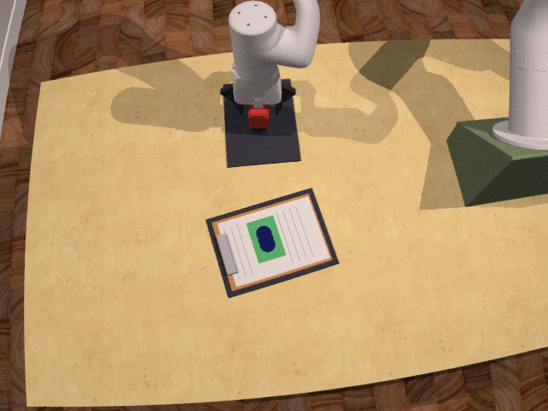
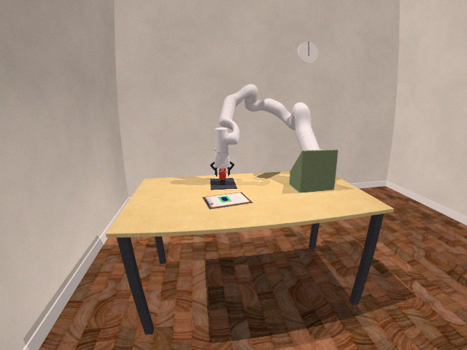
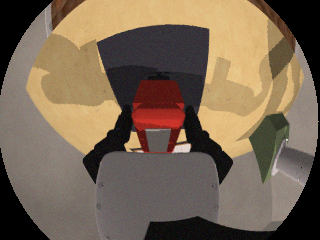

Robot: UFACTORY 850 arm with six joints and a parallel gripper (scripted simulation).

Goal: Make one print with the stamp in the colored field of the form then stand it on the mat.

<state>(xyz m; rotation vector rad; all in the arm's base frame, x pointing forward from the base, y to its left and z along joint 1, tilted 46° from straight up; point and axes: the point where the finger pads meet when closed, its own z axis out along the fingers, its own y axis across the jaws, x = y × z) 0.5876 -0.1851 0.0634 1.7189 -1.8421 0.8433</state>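
Right now the red stamp is 20 mm below my hand. From my hand the other things lie so: mat: 70 mm below; form: 10 mm ahead, 300 mm to the left, 60 mm below.
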